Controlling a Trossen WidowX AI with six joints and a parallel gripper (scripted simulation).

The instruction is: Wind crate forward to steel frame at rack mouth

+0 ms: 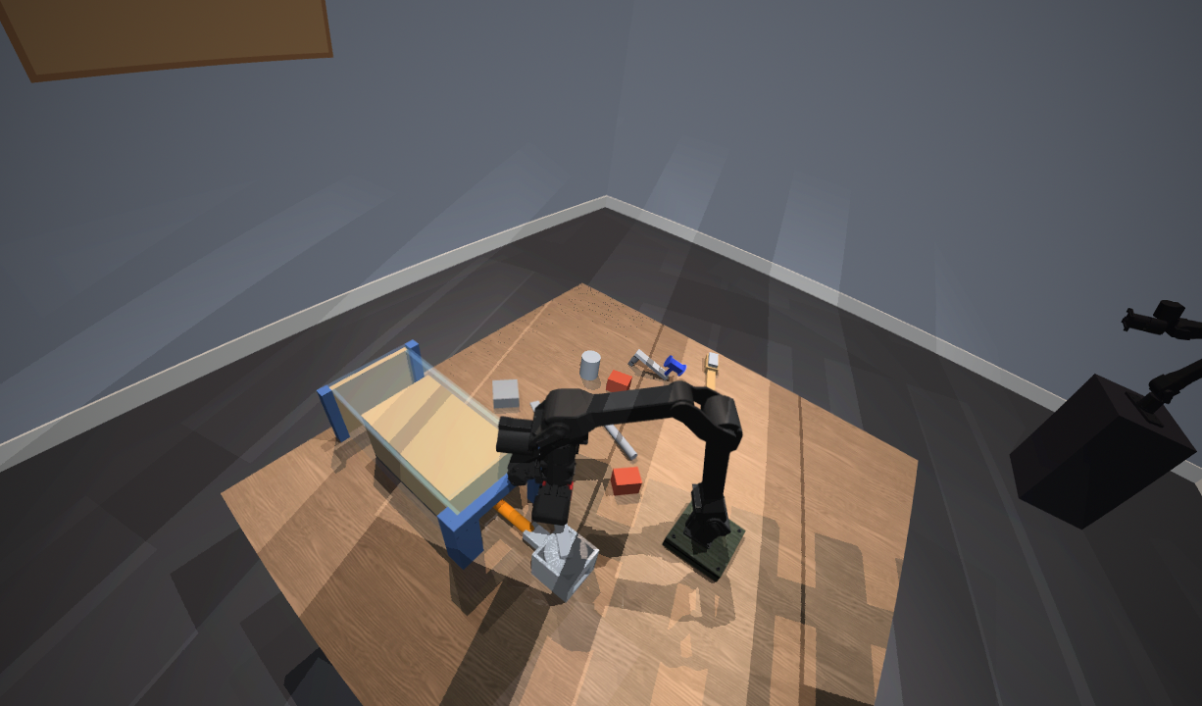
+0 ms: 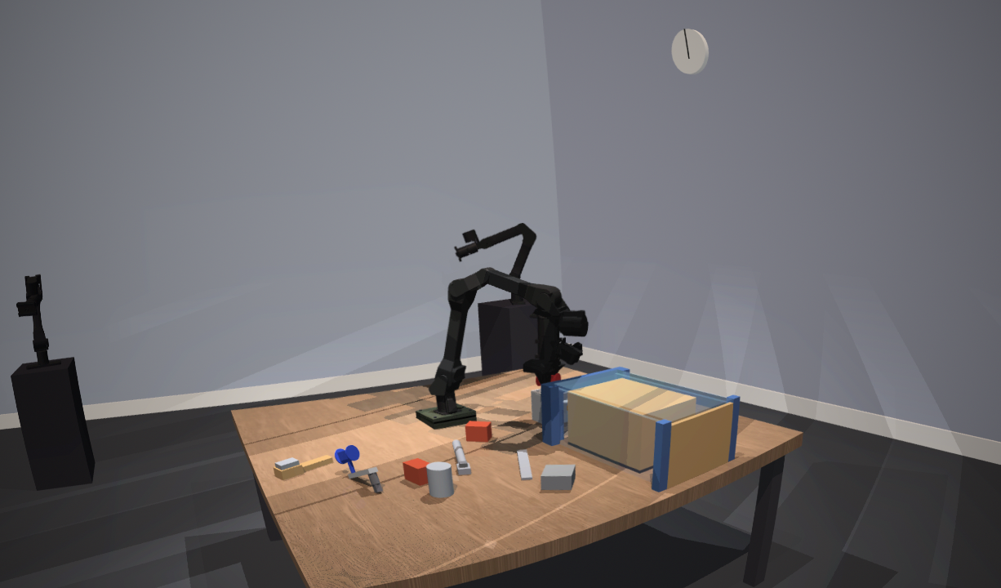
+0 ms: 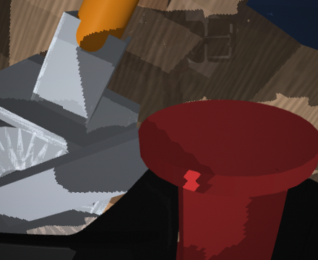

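Now: gripper tip 3 cm to the right of the winch handle, 3 cm past it and 1 cm above it. Round my gripper tip: red knob (2 cm above); then grey winch (9 cm behind, 8 cm below, 6 cm to the left); then blue frame (8 cm ahead, 6 cm to the left, 1 cm below).
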